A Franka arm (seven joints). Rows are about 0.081 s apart.
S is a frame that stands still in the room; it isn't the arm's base.
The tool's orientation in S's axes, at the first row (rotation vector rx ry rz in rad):
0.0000, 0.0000, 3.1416
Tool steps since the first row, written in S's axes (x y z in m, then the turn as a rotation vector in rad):
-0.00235, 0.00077, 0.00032, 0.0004, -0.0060, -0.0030
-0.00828, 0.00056, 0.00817, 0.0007, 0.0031, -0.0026
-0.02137, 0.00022, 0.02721, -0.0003, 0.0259, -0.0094
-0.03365, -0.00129, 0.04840, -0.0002, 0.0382, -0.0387
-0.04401, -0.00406, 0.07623, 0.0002, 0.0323, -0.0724
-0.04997, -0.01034, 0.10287, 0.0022, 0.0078, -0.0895
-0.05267, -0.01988, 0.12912, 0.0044, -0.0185, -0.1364
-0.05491, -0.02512, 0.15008, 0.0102, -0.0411, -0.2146
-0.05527, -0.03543, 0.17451, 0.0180, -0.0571, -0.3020
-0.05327, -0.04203, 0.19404, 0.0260, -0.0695, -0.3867
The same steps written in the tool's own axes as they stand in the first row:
0.00235, -0.00077, 0.00032, -0.0004, 0.0060, -0.0030
0.00828, -0.00056, 0.00817, -0.0007, -0.0031, -0.0026
0.02137, -0.00022, 0.02721, 0.0003, -0.0259, -0.0094
0.03365, 0.00129, 0.04840, 0.0002, -0.0382, -0.0387
0.04401, 0.00406, 0.07623, -0.0002, -0.0323, -0.0724
0.04997, 0.01034, 0.10287, -0.0022, -0.0078, -0.0895
0.05267, 0.01988, 0.12912, -0.0044, 0.0185, -0.1364
0.05491, 0.02512, 0.15008, -0.0102, 0.0411, -0.2146
0.05527, 0.03543, 0.17451, -0.0180, 0.0571, -0.3020
0.05327, 0.04203, 0.19404, -0.0260, 0.0695, -0.3867

